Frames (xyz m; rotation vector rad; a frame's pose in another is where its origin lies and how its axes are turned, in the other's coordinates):
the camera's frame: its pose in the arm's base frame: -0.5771 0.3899 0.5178 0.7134 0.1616 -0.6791
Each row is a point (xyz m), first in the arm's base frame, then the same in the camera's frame.
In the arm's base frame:
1: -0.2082 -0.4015 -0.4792
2: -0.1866 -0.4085 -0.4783
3: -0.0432 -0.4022 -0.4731
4: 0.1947 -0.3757 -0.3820
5: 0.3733 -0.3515 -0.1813
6: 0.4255 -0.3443 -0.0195
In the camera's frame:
1: 1.0546 -0.7564 -0.2683
2: 1.0747 -0.7463 -0.2650
3: 1.1808 -0.6504 -0.2776
4: 1.3190 -0.4369 -0.2468
5: 1.3730 -0.2015 -0.1267
6: 1.3517 -0.0759 -0.0139

